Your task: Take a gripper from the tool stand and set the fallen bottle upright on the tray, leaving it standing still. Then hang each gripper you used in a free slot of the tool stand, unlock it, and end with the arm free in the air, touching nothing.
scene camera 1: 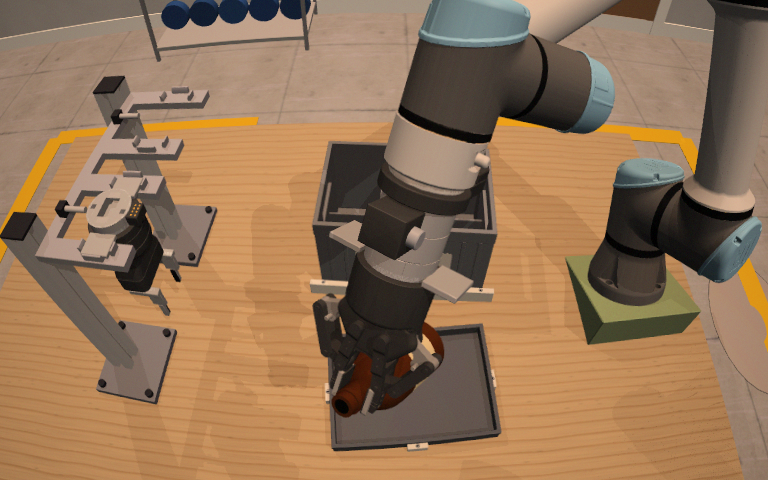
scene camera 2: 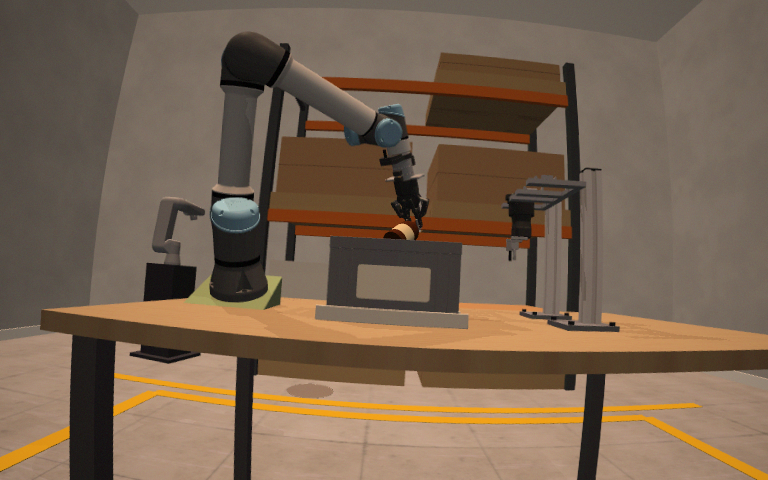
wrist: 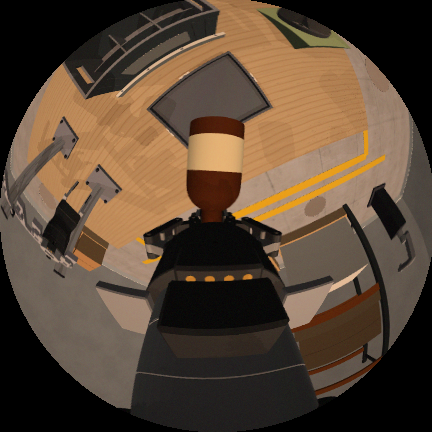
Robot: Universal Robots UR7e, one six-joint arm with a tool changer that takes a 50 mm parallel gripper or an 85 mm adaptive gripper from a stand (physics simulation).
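Where they show: arm's base, origin of the base link: [scene camera 1: 626, 281] [scene camera 2: 239, 289].
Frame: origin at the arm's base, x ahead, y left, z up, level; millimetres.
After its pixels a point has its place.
The brown bottle [scene camera 1: 365, 370] @(x 404, y 338, z 242 mm) [scene camera 2: 403, 232] @(x 388, y 260, z 198 mm) [wrist: 215, 155] @(x 371, y 283, z 222 mm), with a cream label, is in the air, tilted well over, its neck higher than its base. My adaptive gripper [scene camera 1: 355, 391] [scene camera 2: 417, 221] [wrist: 212, 215] is shut on the bottle's neck. The dark tray [scene camera 1: 453, 396] @(x 292, y 242, z -34 mm) [wrist: 220, 85] @(x 317, y 208, z -34 mm) lies below in scene camera 1 and does not show in scene camera 2. The tool stand [scene camera 1: 76, 300] @(x 827, y 309, z 187 mm) [scene camera 2: 590, 254] @(x 862, y -2, z 131 mm) [wrist: 102, 182] @(x 809, y 289, z -27 mm) is to the left in scene camera 1. A second gripper [scene camera 1: 138, 257] [scene camera 2: 519, 217] hangs in its nearest slot there; the slots behind hold no gripper.
A dark divided bin [scene camera 1: 328, 246] @(x 519, y 77, z 85 mm) [scene camera 2: 339, 277] @(x 314, y -134, z 50 mm) [wrist: 100, 75] @(x 541, y 8, z 39 mm) stands right behind the tray in scene camera 1, and hides part of the bottle's base in scene camera 2. The arm's green base block [scene camera 1: 640, 322] @(x -10, y 100, z 26 mm) [scene camera 2: 270, 291] @(x 81, y 23, z 1 mm) is to the tray's right in scene camera 1.
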